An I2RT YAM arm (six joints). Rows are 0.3 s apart.
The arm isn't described. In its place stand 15 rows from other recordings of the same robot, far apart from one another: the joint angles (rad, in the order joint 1, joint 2, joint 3, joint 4, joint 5, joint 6), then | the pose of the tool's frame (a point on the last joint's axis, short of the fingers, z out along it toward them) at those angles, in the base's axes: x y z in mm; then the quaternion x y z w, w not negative.
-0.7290, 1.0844, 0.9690, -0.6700, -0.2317, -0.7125 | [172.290 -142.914 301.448 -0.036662 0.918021 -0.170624 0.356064]
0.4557, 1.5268, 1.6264, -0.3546, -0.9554, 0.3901 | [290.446 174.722 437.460 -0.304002 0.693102 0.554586 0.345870]
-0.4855, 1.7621, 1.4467, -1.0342, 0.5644, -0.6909 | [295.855 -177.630 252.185 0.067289 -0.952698 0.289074 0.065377]
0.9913, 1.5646, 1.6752, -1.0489, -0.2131, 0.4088 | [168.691 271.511 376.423 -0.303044 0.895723 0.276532 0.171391]
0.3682, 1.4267, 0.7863, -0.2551, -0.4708, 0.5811 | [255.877 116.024 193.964 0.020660 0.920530 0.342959 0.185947]
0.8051, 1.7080, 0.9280, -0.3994, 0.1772, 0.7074 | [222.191 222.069 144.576 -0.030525 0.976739 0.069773 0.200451]
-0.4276, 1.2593, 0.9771, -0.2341, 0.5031, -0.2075 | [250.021 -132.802 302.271 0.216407 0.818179 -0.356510 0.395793]
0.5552, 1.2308, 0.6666, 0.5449, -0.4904, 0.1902 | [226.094 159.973 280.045 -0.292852 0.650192 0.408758 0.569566]
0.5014, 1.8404, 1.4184, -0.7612, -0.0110, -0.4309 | [332.881 182.906 220.885 -0.441976 0.876093 0.012181 0.192275]
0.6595, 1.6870, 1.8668, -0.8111, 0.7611, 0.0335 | [300.717 202.078 419.680 -0.094956 0.839438 -0.168785 0.507778]
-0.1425, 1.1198, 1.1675, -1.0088, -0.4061, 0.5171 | [207.783 -15.604 335.240 0.245310 0.903546 0.243737 0.253022]
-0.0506, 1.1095, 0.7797, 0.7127, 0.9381, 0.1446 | [240.123 -40.906 362.841 0.421483 0.460315 -0.217967 0.750302]
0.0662, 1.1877, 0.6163, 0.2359, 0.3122, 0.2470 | [261.860 6.402 240.817 0.162369 0.793914 -0.035971 0.584845]
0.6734, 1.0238, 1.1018, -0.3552, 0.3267, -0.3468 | [183.689 131.933 388.411 -0.298930 0.735007 -0.031381 0.607800]
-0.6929, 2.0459, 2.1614, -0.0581, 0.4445, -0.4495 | [361.978 -320.418 442.185 0.240381 0.645229 -0.510740 0.514822]
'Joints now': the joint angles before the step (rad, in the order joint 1, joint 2, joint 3, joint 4, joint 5, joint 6). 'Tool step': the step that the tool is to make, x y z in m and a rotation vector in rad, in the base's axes. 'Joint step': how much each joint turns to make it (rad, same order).
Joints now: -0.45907, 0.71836, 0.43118, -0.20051, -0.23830, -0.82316
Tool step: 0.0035, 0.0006, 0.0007, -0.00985, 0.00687, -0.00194
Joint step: 0.01655, 0.01774, 0.00784, 0.00760, 0.02189, -0.00183
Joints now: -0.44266, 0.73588, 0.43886, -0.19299, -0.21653, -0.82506
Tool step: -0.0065, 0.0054, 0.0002, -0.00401, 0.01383, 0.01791
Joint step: 0.01278, -0.04497, -0.00355, -0.05463, 0.00000, -0.01104
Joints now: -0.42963, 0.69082, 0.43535, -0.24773, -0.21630, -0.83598
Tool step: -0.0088, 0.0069, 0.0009, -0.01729, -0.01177, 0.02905
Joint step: 0.01550, -0.06986, -0.01384, -0.04179, -0.00671, -0.01648
